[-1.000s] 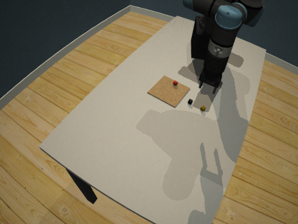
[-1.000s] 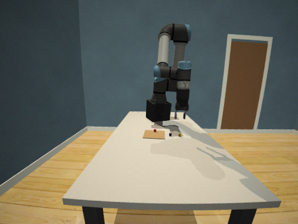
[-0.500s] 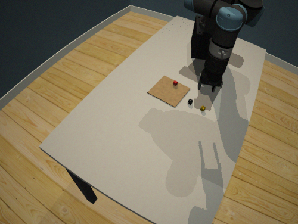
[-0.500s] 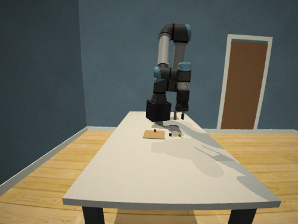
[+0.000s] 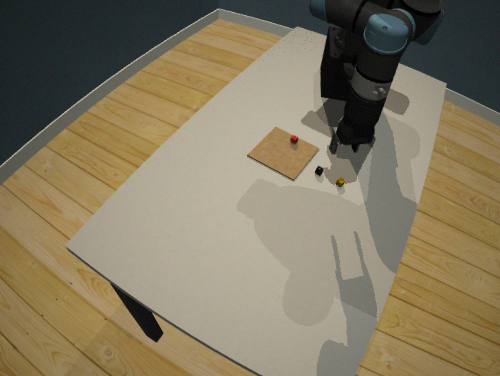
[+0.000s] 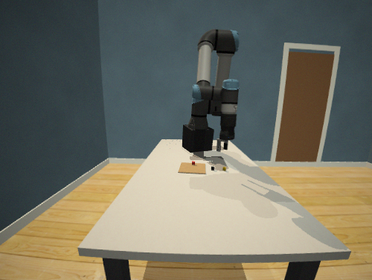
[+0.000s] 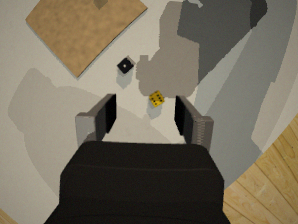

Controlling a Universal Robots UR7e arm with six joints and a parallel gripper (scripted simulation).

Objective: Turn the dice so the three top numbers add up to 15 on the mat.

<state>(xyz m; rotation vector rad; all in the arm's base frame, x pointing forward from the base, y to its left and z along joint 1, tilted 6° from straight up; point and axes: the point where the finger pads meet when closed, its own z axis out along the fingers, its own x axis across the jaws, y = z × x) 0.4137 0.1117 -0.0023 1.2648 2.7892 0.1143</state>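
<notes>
Right now the yellow die is 20 mm to the left of my hand and 120 mm below it. The rest, counted from my hand: black die (40 mm to the right, 120 mm below); then red die (70 mm behind, 150 mm to the right, 120 mm below); then brown mat (20 mm behind, 150 mm to the right, 130 mm below).
</notes>
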